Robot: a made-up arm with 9 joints. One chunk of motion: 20 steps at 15 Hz.
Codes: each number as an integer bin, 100 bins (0 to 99) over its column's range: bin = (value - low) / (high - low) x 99, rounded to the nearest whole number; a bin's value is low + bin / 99 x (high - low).
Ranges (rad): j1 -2.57..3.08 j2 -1.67..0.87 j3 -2.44..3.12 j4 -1.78..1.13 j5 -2.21..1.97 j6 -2.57..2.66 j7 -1..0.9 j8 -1.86..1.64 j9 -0.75..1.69
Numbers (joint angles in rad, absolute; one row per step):
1: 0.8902 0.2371 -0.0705 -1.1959 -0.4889 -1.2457 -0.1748 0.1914 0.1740
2: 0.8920 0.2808 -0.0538 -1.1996 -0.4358 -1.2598 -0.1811 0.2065 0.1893
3: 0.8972 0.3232 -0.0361 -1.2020 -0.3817 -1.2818 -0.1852 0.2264 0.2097
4: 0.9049 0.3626 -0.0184 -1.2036 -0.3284 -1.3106 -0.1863 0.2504 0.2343
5: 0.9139 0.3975 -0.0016 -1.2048 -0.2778 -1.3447 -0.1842 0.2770 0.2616
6: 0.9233 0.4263 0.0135 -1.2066 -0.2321 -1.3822 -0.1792 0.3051 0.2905
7: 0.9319 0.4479 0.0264 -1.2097 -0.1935 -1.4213 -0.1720 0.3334 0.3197
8: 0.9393 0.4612 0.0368 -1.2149 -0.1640 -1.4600 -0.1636 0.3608 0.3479
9: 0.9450 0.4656 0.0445 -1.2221 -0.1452 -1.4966 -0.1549 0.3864 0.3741
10: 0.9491 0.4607 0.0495 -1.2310 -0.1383 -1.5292 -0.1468 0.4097 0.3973
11: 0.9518 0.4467 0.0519 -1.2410 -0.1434 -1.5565 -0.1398 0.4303 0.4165
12: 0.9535 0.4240 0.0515 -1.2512 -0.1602 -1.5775 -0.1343 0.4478 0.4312
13: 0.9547 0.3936 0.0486 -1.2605 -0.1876 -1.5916 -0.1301 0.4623 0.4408
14: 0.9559 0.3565 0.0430 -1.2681 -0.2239 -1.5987 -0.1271 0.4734 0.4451
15: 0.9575 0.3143 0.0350 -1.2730 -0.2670 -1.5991 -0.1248 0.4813 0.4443
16: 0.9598 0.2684 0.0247 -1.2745 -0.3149 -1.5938 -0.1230 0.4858 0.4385
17: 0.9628 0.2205 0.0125 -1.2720 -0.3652 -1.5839 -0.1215 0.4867 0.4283
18: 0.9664 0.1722 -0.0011 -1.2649 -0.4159 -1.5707 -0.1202 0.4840 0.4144
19: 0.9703 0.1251 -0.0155 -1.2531 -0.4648 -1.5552 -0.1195 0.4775 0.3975
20: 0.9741 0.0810 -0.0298 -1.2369 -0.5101 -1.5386 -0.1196 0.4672 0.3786
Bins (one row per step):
1: 61 74 42 20 41 25 43 58 37
2: 61 76 42 20 42 25 43 58 38
3: 61 78 43 20 43 24 42 59 39
4: 61 79 43 20 45 24 42 60 40
5: 61 81 43 20 46 23 43 60 41
6: 61 82 44 20 47 22 43 61 42
7: 61 83 44 19 48 22 43 62 43
8: 61 83 44 19 48 21 44 63 45
9: 62 83 44 19 49 20 44 64 46
10: 62 83 44 19 49 20 44 64 47
11: 62 83 44 18 49 19 45 65 47
12: 62 82 44 18 49 19 45 65 48
13: 62 80 44 18 48 19 45 66 48
14: 62 79 44 17 47 18 45 66 48
15: 62 77 44 17 46 18 46 66 48
16: 62 76 44 17 45 18 46 66 48
17: 62 74 44 17 44 19 46 66 48
18: 62 72 43 18 42 19 46 66 47
19: 62 70 43 18 41 19 46 66 47
20: 62 68 43 18 40 20 46 66 46

